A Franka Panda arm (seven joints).
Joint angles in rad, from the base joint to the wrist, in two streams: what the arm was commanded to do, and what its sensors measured. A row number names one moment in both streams.
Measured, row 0:
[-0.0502, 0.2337, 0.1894, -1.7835, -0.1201, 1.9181, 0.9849]
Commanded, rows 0 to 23:
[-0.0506, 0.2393, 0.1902, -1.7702, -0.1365, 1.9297, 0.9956]
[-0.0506, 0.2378, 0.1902, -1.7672, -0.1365, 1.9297, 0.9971]
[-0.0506, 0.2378, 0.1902, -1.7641, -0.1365, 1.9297, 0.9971]
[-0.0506, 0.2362, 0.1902, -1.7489, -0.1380, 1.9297, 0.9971]
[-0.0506, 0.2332, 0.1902, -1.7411, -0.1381, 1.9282, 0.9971]
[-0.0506, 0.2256, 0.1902, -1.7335, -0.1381, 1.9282, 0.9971]
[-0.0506, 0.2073, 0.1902, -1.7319, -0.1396, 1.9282, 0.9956]
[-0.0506, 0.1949, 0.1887, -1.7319, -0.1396, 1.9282, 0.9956]
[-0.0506, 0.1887, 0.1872, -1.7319, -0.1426, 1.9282, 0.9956]
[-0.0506, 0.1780, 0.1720, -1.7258, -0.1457, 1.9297, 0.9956]
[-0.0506, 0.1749, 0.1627, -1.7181, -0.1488, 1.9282, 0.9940]
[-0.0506, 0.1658, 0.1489, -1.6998, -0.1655, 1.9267, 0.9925]
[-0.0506, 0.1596, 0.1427, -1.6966, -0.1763, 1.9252, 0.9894]
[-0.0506, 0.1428, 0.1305, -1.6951, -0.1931, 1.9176, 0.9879]
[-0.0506, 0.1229, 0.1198, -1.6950, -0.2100, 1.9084, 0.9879]
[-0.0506, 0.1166, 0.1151, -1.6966, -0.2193, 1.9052, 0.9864]
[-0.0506, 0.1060, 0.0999, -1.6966, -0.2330, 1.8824, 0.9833]
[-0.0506, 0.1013, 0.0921, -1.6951, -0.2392, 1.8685, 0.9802]
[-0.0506, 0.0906, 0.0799, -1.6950, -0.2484, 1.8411, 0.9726]
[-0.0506, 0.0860, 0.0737, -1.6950, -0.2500, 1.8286, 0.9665]
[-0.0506, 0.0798, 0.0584, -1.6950, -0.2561, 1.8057, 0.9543]
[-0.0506, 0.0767, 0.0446, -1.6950, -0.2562, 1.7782, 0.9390]
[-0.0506, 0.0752, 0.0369, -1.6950, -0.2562, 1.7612, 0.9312]
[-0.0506, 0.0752, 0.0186, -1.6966, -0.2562, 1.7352, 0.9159]
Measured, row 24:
[-0.0544, 0.0874, 0.0581, -1.6933, -0.2369, 1.8066, 0.9570]
